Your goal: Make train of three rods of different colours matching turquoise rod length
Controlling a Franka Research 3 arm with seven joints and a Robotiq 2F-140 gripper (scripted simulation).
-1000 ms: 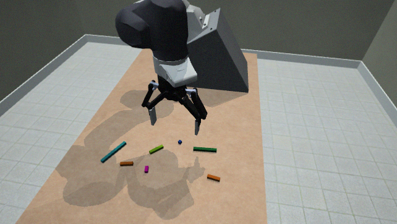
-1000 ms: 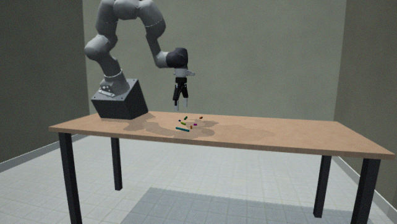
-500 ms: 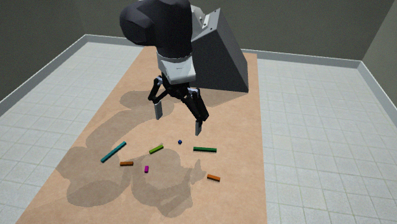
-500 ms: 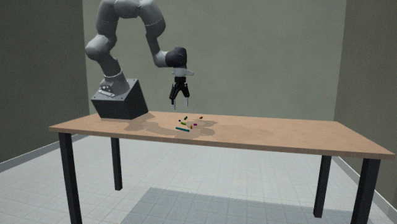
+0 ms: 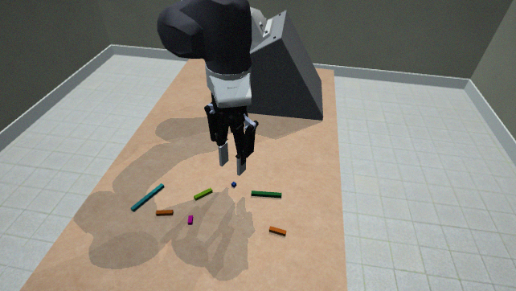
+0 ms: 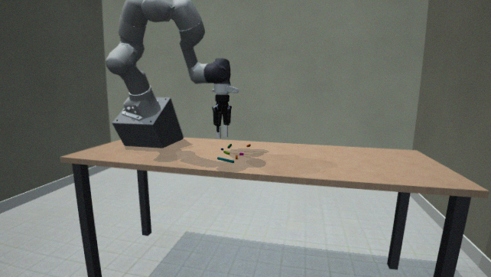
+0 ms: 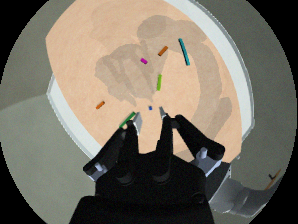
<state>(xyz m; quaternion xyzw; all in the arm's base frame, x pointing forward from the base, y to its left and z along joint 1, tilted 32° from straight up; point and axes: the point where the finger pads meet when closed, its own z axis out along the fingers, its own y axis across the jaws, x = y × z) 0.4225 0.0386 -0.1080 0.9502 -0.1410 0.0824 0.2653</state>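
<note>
Right now the blue rod is 10 cm below my hand. The rest, counted from my hand: green rod (10 cm below, 9 cm to the left, 1 cm ahead); then magenta rod (14 cm ahead, 10 cm below, 6 cm to the right); then lime rod (10 cm below, 6 cm to the right, 5 cm ahead).
</note>
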